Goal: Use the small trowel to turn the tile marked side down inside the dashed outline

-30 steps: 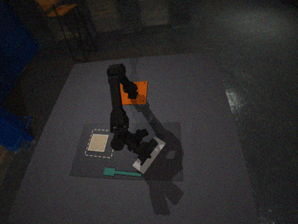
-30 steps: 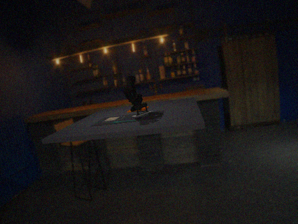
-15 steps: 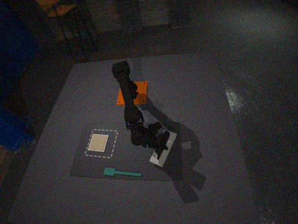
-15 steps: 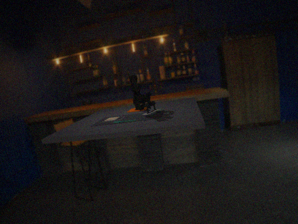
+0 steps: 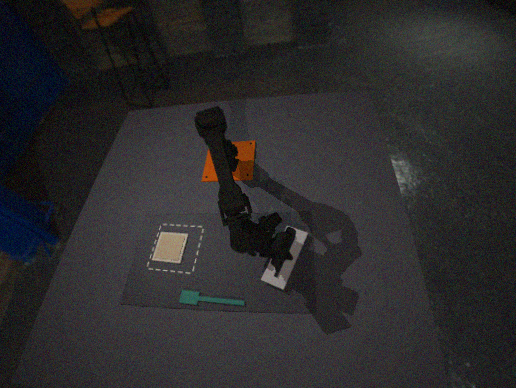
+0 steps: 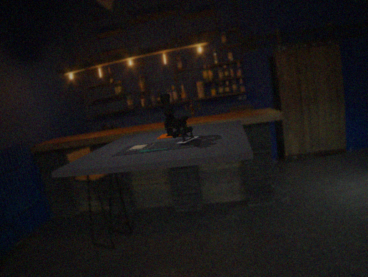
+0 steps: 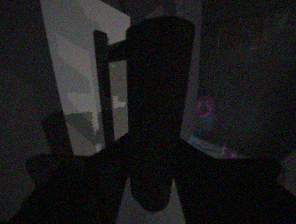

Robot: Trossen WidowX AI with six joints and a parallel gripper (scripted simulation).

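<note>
Now: gripper tip 2 cm to the left of the trowel and 1 cm above it. Also, from my gripper tip: pale tile (43 cm to the right, 6 cm below, 2 cm ahead); then dark mat (24 cm to the right, 9 cm below, 2 cm ahead); then flat teal trowel-shaped piece (24 cm to the right, 16 cm ahead, 6 cm below).
</note>
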